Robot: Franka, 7 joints.
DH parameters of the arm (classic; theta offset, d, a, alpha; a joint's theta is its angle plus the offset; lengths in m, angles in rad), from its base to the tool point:
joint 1: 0 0.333 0 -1.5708
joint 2: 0 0 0 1.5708
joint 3: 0 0.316 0.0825 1.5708
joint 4: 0 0 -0.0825 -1.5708
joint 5: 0 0.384 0 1.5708
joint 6: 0 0 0.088 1.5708
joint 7: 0 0.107 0 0
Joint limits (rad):
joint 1: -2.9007..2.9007
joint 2: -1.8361..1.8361
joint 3: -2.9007..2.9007
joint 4: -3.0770..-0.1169
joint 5: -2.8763..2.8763
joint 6: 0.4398..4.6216
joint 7: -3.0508..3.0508
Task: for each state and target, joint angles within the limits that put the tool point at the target. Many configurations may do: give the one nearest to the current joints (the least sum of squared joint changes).
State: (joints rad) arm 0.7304 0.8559 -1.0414 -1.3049 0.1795 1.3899 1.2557
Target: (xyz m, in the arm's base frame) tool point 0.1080 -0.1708 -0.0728
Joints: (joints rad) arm 0.3916 1.6321 -0.5290 -2.0979 0.2559 1.3403 1.2557
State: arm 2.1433 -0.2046 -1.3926 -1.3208 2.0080 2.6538 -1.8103
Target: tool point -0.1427 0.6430 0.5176
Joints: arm 2.5922 0.2987 -0.8635 -1.7216 2.0278 2.5895 -1.8103
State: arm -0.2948 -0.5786 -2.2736 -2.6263 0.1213 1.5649 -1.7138
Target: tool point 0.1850 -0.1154 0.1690
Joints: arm 0.4884 -1.1430 -2.1314 -2.8931 0.1678 1.8906 -1.7138
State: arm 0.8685 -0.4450 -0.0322 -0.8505 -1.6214 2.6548 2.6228
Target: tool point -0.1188 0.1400 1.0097
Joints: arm 1.0009 -0.9025 0.1851 -1.5866 -1.7634 2.9827 2.6228
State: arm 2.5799 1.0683 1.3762 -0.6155 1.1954 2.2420 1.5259
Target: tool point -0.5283 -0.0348 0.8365
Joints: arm 2.2110 0.9256 1.8464 -1.1359 1.0457 1.4712 1.5259
